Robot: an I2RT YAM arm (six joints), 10 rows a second.
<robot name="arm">
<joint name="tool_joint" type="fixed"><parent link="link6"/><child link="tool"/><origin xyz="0 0 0" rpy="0 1.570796 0"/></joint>
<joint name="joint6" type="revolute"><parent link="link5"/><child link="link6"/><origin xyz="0.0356 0 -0.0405" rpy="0 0 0"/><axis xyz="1 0 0"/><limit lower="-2.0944" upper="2.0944"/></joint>
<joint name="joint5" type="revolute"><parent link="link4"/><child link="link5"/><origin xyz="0.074 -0.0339 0.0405" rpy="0 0 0"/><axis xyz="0 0 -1"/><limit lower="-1.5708" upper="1.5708"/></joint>
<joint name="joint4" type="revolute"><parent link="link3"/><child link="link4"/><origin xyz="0.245 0.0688 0.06" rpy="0 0 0"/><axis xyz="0 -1 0"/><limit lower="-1.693" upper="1.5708"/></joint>
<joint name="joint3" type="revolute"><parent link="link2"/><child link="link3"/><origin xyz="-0.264 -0.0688 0" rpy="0 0 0"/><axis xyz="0 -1 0"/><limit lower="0" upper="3.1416"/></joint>
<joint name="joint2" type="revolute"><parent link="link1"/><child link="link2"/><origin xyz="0.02 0.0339 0.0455" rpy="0 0 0"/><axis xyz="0 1 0"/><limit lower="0" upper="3.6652"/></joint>
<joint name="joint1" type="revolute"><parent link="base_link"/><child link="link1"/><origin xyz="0 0 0.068" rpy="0 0 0"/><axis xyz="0 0 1"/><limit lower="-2.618" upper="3.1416"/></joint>
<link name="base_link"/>
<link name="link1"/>
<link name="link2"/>
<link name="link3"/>
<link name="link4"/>
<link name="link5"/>
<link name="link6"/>
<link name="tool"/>
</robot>
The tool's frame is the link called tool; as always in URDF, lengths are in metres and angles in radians.
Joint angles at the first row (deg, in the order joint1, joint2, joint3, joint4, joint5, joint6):
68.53, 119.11, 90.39, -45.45, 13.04, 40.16
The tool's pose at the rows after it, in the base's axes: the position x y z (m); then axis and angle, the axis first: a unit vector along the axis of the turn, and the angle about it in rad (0 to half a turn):
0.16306 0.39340 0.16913 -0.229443 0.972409 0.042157 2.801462
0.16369 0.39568 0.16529 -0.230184 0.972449 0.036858 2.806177
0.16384 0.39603 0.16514 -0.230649 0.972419 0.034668 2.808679
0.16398 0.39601 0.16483 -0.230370 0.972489 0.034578 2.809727
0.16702 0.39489 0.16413 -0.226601 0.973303 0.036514 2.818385
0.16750 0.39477 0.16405 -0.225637 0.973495 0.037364 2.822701
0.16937 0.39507 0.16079 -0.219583 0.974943 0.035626 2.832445
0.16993 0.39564 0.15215 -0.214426 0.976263 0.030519 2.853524
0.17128 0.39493 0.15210 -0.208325 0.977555 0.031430 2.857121
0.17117 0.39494 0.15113 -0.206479 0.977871 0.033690 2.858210
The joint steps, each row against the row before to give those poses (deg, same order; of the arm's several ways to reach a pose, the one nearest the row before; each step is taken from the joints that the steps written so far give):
0.05, 1.38, 0.92, -0.07, 0.11, 0.09
0.04, 0.98, 0.70, -0.37, 0.13, 0.02
0.00, 0.20, 0.30, -0.39, 0.02, -0.02
-0.02, 0.04, 0.00, 0.00, -0.04, 0.02
-0.48, 0.09, 0.00, 0.02, -0.59, 0.05
-0.09, 0.04, 0.07, -0.09, -0.27, 0.06
-0.24, 0.61, 0.26, -0.17, -0.30, 0.57
-0.09, 1.18, -0.02, -0.05, -0.59, 0.72
-0.22, 0.00, 0.00, -0.06, -0.20, 0.52
0.00, 0.00, -0.24, 0.39, -0.17, 0.22

